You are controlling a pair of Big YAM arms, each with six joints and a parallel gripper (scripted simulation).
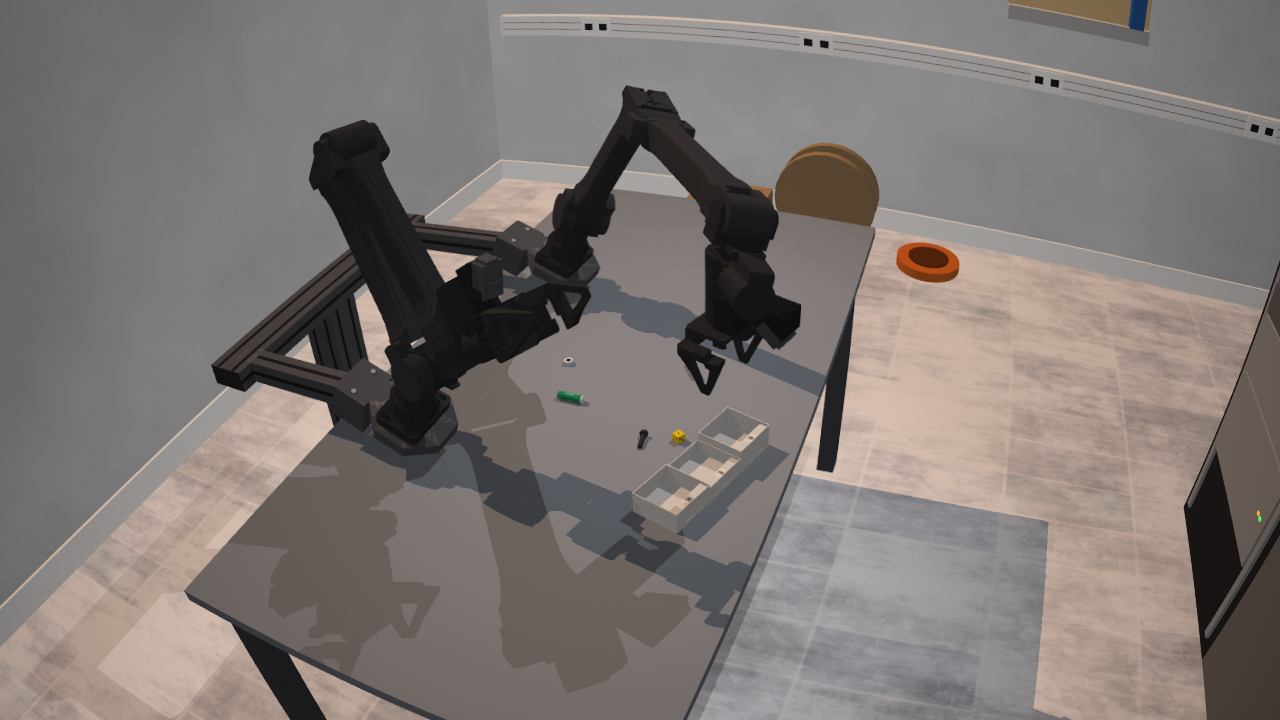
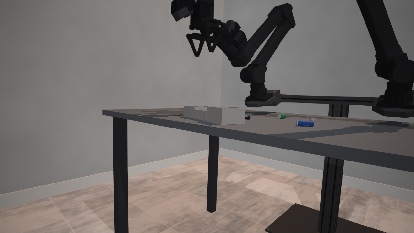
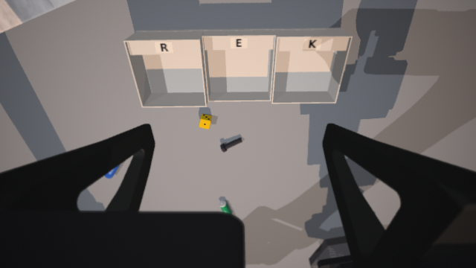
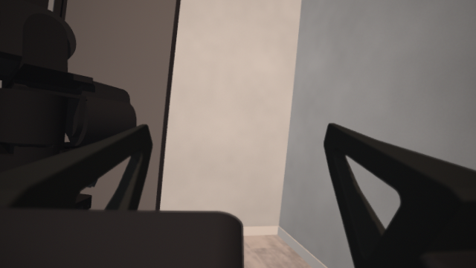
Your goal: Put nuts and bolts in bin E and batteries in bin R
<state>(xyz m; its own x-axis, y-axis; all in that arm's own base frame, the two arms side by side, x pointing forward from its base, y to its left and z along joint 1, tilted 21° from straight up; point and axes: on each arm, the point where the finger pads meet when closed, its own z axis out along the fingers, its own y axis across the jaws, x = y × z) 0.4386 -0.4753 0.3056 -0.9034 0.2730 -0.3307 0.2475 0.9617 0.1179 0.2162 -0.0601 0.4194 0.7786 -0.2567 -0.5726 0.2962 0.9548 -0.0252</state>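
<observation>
The hex nut is 38 cm behind my left hand, 23 cm to the left of it and 22 cm below it. Round my left hand: bin row: 3 cm behind, 1 cm to the left, 20 cm below; then yellow die: 11 cm behind, 8 cm to the left, 21 cm below; then black bolt: 16 cm behind, 7 cm to the left, 21 cm below.
</observation>
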